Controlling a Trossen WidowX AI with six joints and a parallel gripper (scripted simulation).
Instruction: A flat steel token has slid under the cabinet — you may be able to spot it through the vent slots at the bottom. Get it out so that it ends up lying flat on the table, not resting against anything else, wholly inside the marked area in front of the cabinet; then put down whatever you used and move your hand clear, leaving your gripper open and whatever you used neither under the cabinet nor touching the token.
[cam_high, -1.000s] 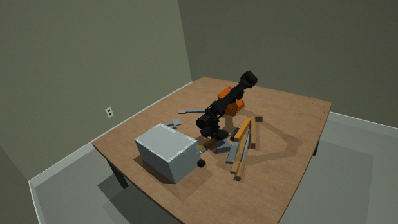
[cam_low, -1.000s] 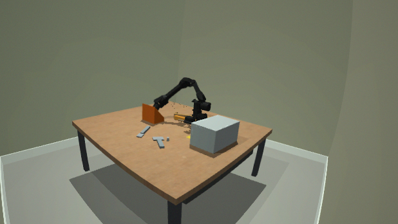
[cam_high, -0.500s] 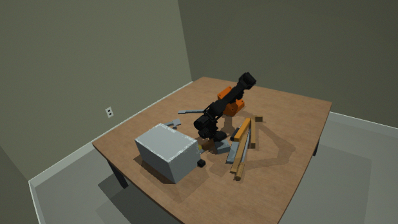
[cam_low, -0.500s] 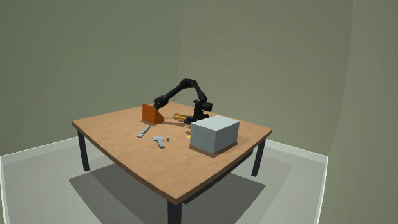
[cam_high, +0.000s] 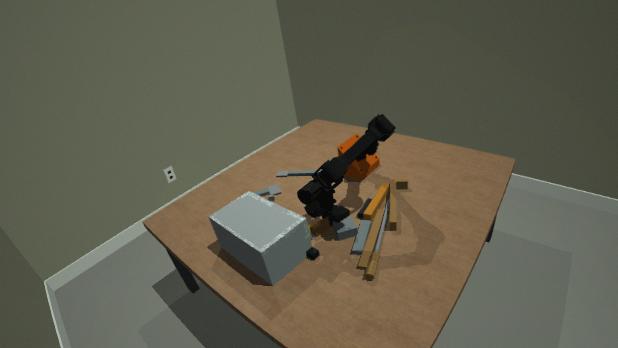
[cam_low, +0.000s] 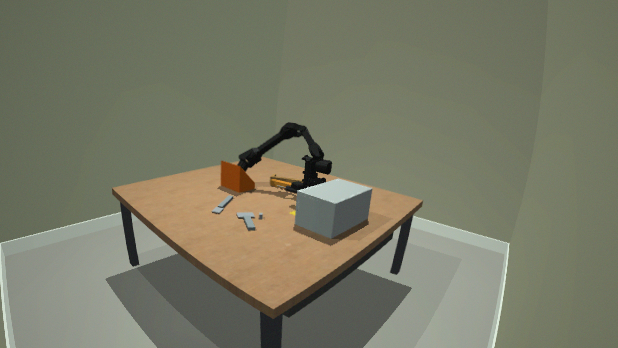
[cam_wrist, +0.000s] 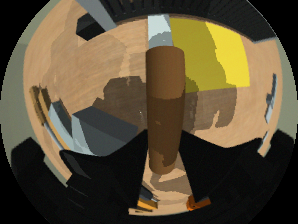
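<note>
Now: gripper tip 1 cm past the grey block, 7 cm to the right of it and 1 cm below it. Also, from my gripper tip: wooden stick (5 cm behind, 17 cm to the left); orange bar (21 cm behind, 6 cm to the left, 1 cm above); grey t-piece (2 cm ahead, 39 cm to the right).
</note>
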